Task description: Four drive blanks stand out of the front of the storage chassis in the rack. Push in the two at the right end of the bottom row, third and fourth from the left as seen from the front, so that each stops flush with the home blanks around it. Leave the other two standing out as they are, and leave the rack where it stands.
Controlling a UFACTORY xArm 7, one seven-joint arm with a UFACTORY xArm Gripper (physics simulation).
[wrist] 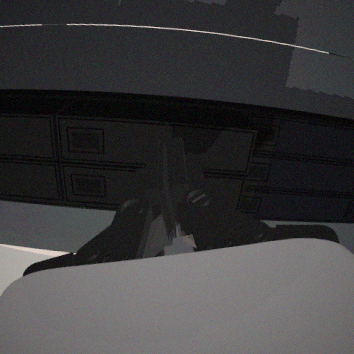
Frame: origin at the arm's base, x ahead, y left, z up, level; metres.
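Where they show: gripper, fingertip midpoint: (170,162).
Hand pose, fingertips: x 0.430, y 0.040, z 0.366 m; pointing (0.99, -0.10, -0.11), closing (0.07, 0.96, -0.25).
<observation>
Things, the pixels of their top centre, and the offset from my fingertips.
- upper-middle blank, top centre: (157,131) dx +0.071, dy -0.014, dz +0.009 m
- lower-middle blank, top centre: (155,165) dx +0.071, dy -0.014, dz +0.037 m
- upper-left blank, top centre: (20,123) dx +0.063, dy -0.124, dz +0.009 m
- lower-left blank, top centre: (24,156) dx +0.063, dy -0.124, dz +0.037 m
My gripper (170,162) is shut with nothing between its fingers. Its fingertips overlap the dark front of the storage chassis, over an upper-middle blank (125,145) in the wrist view; whether they touch it is too dark to tell. A lower-middle blank (122,182) lies below that one in the view, partly hidden by the fingers. An upper-left blank (25,137) and a lower-left blank (25,180) show beside them, cut by the view's edge. These four look nearer than the blanks at the right (312,142). How far each stands out is unclear.
More home blanks (310,175) are stacked at the right, set further back. A dark grey surface (150,60) with a thin bright line spans the top of the view. A grey-blue surface (55,225) and a pale one (20,270) show below the chassis at the left.
</observation>
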